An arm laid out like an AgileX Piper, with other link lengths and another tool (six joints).
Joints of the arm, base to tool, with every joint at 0 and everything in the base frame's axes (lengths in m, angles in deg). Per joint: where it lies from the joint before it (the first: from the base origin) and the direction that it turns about. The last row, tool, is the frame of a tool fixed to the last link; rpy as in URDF.
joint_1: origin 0 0 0.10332 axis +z
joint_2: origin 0 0 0 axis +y
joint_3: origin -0.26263 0 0.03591 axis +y
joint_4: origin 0.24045 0 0.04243 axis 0.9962 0 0.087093
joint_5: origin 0 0 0 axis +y
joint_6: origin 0.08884 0 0.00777 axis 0.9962 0 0.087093
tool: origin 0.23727 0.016 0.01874 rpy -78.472 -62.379 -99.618
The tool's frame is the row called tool.
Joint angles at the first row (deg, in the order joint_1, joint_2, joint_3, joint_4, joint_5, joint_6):
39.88 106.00 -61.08 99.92 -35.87 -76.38
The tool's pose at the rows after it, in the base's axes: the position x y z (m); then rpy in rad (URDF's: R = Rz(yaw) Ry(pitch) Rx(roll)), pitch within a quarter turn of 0, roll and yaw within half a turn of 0:
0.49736, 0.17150, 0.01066, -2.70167, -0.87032, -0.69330
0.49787, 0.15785, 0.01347, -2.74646, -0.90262, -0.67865
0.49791, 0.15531, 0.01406, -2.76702, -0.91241, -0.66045
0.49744, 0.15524, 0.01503, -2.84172, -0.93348, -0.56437
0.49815, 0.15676, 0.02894, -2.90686, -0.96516, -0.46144
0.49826, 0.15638, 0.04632, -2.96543, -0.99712, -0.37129
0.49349, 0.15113, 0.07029, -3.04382, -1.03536, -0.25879
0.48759, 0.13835, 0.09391, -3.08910, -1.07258, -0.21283
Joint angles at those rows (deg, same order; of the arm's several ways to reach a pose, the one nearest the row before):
39.88 106.00 -61.02 99.92 -38.22 -76.66
39.88 106.00 -60.91 99.92 -40.62 -77.81
39.88 106.00 -60.90 99.92 -41.08 -78.61
39.88 105.77 -60.91 99.98 -41.08 -82.34
39.88 103.88 -60.79 99.98 -40.97 -87.26
39.88 101.47 -60.51 100.04 -41.08 -91.85
39.88 97.12 -58.84 100.04 -41.31 -97.23
39.88 92.76 -57.01 100.04 -42.69 -100.32

